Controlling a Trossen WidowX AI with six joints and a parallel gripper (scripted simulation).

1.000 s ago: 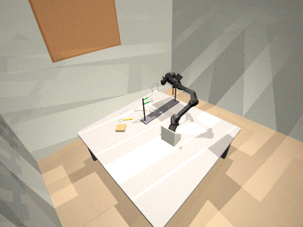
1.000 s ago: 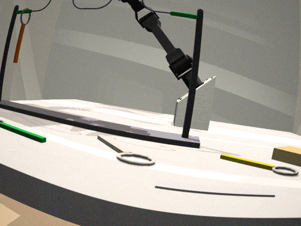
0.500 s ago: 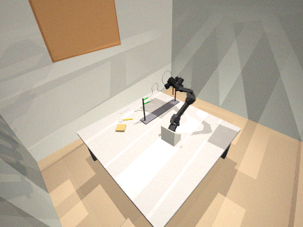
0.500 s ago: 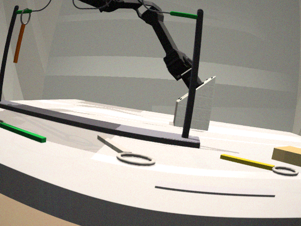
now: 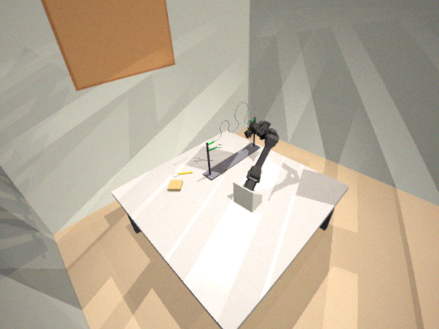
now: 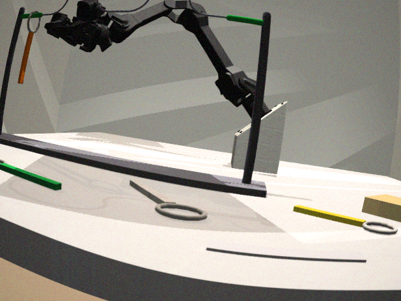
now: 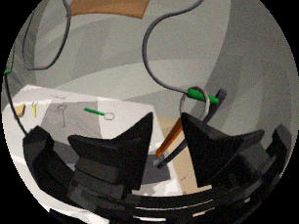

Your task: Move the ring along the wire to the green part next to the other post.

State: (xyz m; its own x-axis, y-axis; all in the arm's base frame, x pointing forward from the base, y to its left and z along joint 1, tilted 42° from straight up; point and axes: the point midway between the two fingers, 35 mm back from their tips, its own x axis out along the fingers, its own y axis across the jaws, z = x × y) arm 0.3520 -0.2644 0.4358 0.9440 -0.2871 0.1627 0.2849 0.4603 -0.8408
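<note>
Now: the orange-handled ring 40 mm to the right of my gripper tip, 30 mm below it and 10 mm ahead of it. From my gripper tip the other things lie so: green-handled ring: 280 mm ahead, 270 mm below, 150 mm to the left; yellow-handled ring: 620 mm to the left, 270 mm below, 230 mm ahead; tan block: 740 mm to the left, 260 mm below, 140 mm ahead.
</note>
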